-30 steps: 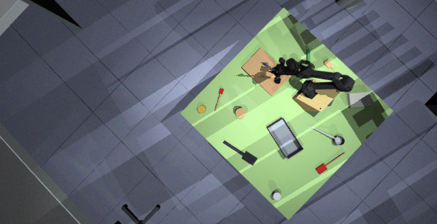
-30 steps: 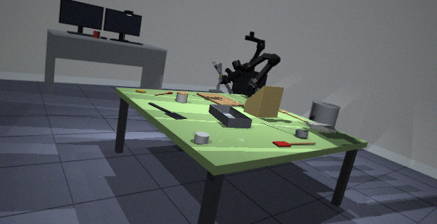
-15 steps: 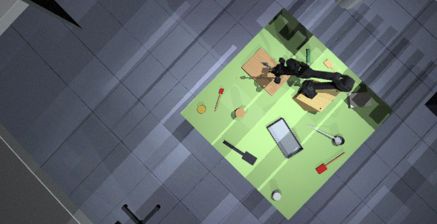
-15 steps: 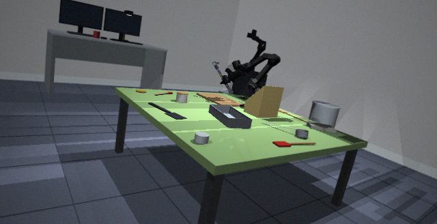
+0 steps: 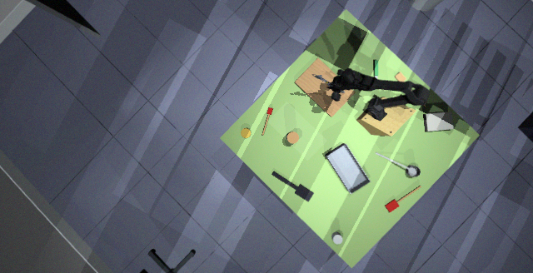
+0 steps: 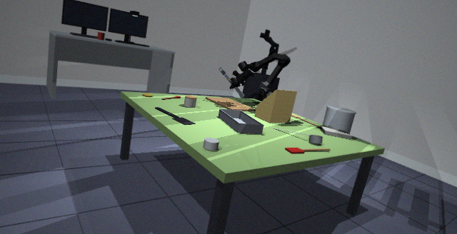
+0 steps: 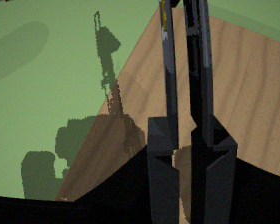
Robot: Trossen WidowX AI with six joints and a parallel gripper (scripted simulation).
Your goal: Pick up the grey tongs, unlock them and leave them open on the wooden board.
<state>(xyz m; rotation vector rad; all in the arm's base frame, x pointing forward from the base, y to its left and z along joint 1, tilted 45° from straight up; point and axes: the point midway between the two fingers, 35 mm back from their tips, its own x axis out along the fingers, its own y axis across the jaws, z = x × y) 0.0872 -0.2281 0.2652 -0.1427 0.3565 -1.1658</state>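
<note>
The wooden board is 3 cm behind my gripper tip and 12 cm below it. Also, from my gripper tip: roasting tin 27 cm ahead, 50 cm to the left, 10 cm below; then red-tipped stick 41 cm ahead, 13 cm to the right, 13 cm below; then cork-topped jar 39 cm ahead, 8 cm to the left, 10 cm below.
</note>
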